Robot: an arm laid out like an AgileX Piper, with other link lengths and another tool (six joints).
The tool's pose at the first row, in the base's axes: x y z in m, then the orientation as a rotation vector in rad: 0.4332, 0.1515, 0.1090, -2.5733, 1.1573, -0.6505
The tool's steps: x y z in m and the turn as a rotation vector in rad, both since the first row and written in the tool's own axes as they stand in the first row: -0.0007, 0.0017, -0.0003, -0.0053, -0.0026, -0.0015; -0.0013, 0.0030, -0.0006, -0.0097, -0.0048, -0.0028; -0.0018, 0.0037, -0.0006, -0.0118, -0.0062, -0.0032; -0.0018, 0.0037, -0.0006, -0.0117, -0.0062, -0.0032; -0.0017, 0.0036, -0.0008, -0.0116, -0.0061, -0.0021; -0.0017, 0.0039, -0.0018, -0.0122, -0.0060, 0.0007; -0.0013, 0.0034, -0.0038, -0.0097, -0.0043, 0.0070; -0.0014, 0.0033, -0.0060, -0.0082, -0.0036, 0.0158; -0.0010, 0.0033, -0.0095, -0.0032, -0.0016, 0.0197; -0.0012, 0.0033, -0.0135, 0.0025, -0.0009, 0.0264; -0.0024, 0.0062, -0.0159, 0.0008, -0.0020, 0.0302; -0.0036, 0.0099, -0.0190, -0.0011, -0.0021, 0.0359; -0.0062, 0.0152, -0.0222, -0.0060, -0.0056, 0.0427; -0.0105, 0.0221, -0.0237, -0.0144, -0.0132, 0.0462; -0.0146, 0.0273, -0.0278, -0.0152, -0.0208, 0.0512
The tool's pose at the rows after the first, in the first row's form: 0.4315, 0.1509, 0.1084, -2.5789, 1.1579, -0.6451; 0.4302, 0.1505, 0.1080, -2.5836, 1.1584, -0.6405; 0.4295, 0.1504, 0.1075, -2.5856, 1.1588, -0.6378; 0.4295, 0.1504, 0.1075, -2.5855, 1.1587, -0.6379; 0.4295, 0.1504, 0.1078, -2.5846, 1.1600, -0.6378; 0.4288, 0.1502, 0.1085, -2.5830, 1.1638, -0.6371; 0.4284, 0.1501, 0.1106, -2.5762, 1.1704, -0.6391; 0.4273, 0.1502, 0.1125, -2.5684, 1.1804, -0.6387; 0.4258, 0.1497, 0.1157, -2.5613, 1.1826, -0.6426; 0.4237, 0.1497, 0.1191, -2.5515, 1.1873, -0.6445; 0.4200, 0.1486, 0.1197, -2.5501, 1.1926, -0.6414; 0.4154, 0.1470, 0.1206, -2.5473, 1.2006, -0.6392; 0.4089, 0.1453, 0.1205, -2.5462, 1.2107, -0.6309; 0.4012, 0.1440, 0.1178, -2.5506, 1.2177, -0.6162; 0.3934, 0.1435, 0.1181, -2.5476, 1.2218, -0.6045
